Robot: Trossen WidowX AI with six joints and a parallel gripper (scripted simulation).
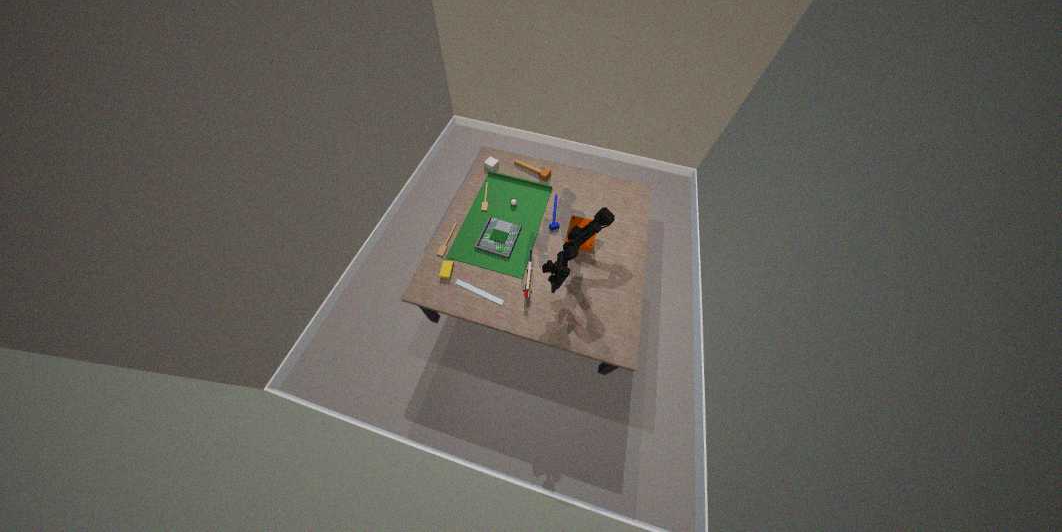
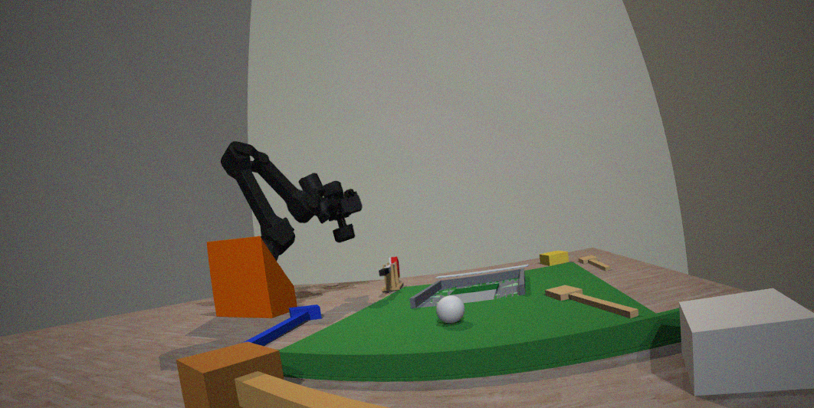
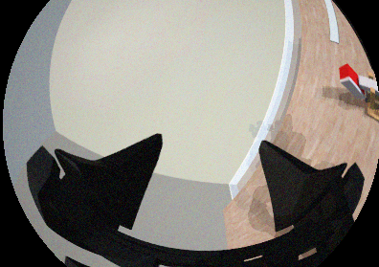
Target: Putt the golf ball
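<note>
The red putter is 170 mm ahead of my gripper tip, 120 mm to the right of it and 190 mm below it. Also, from my gripper tip: yellow block (630 mm ahead, 40 mm to the left, 230 mm below); then white strip (400 mm ahead, 80 mm to the left, 240 mm below); then wooden stand (170 mm ahead, 100 mm to the right, 210 mm below).
</note>
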